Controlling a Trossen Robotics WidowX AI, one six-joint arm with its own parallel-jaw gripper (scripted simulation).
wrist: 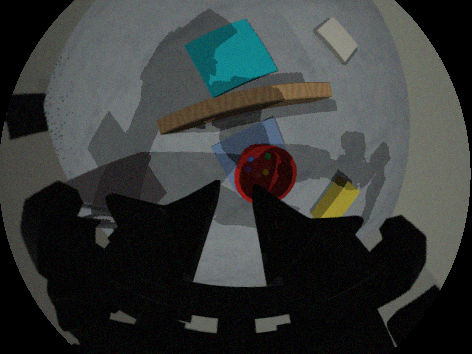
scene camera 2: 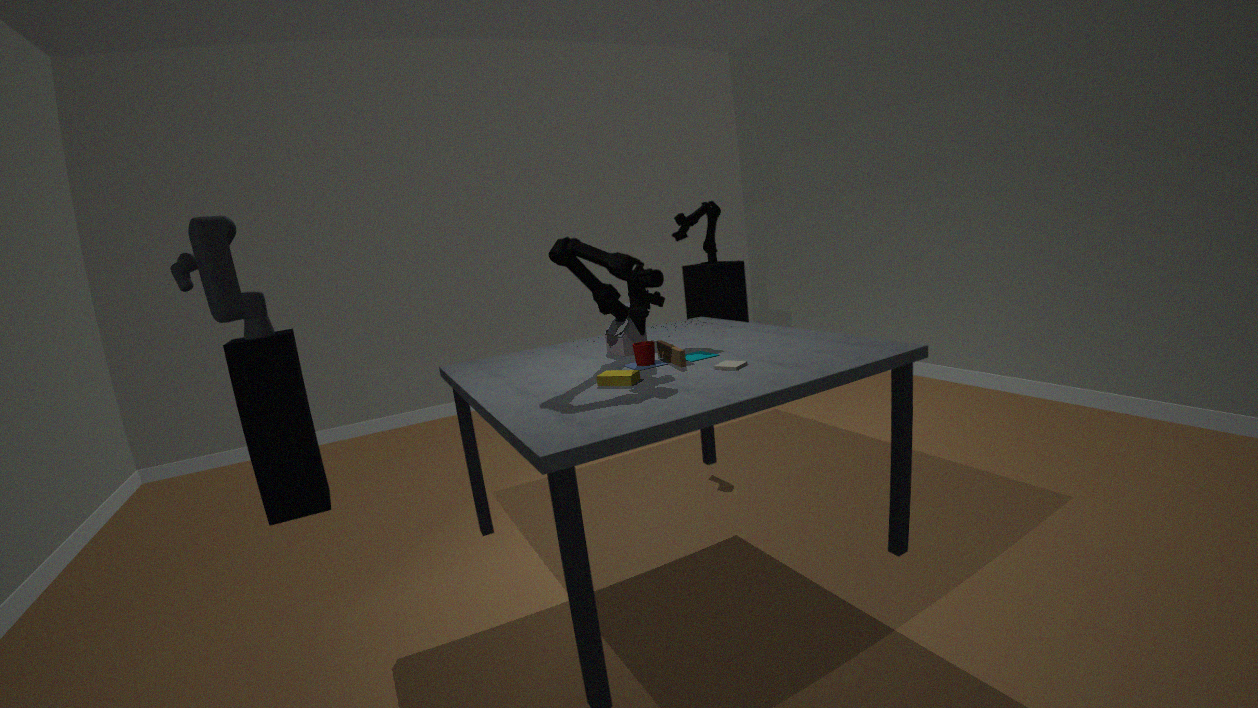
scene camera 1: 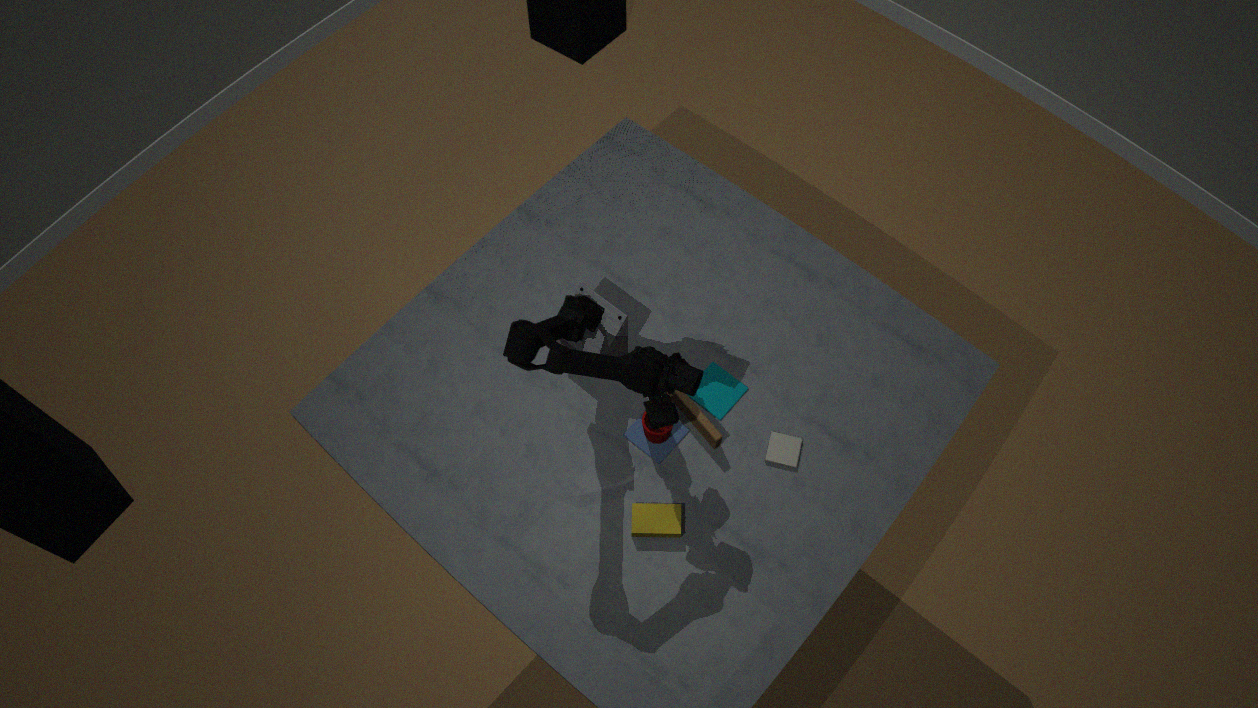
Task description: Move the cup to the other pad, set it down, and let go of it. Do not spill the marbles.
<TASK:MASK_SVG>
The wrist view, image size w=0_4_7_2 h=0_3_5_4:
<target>my gripper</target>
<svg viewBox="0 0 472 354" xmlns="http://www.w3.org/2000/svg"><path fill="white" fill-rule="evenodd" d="M21 214L21 236L40 276L85 304L113 314L120 310L136 320L135 324L96 316L84 346L72 345L80 354L388 354L419 324L440 292L437 285L432 285L423 296L397 310L384 325L377 308L409 292L427 264L425 234L399 214L389 220L385 218L379 228L383 240L367 250L356 237L363 217L308 218L260 185L253 185L252 210L267 286L259 288L193 282L216 213L219 180L167 205L124 194L107 194L107 209L117 228L108 237L111 242L105 249L93 241L77 216L83 206L79 189L60 180L25 198ZM292 322L256 333L255 318L288 314ZM173 320L177 312L217 318L216 333L187 329L184 322Z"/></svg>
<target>white block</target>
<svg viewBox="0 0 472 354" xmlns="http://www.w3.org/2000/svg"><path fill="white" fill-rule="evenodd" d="M331 17L329 21L325 22L325 25L323 24L319 30L316 30L315 36L319 37L320 41L324 41L323 44L327 45L329 50L332 50L332 54L336 54L336 58L339 58L339 62L343 64L351 56L353 50L357 48L355 40L352 40L353 37L349 36L347 30L335 20L335 17Z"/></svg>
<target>yellow block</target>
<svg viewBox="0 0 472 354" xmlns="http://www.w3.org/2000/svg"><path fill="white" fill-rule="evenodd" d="M359 190L351 182L337 176L331 188L328 189L327 194L321 198L319 205L312 210L312 217L333 218L343 216L345 210L348 210L349 206L356 200L356 197L359 196Z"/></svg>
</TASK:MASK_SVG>
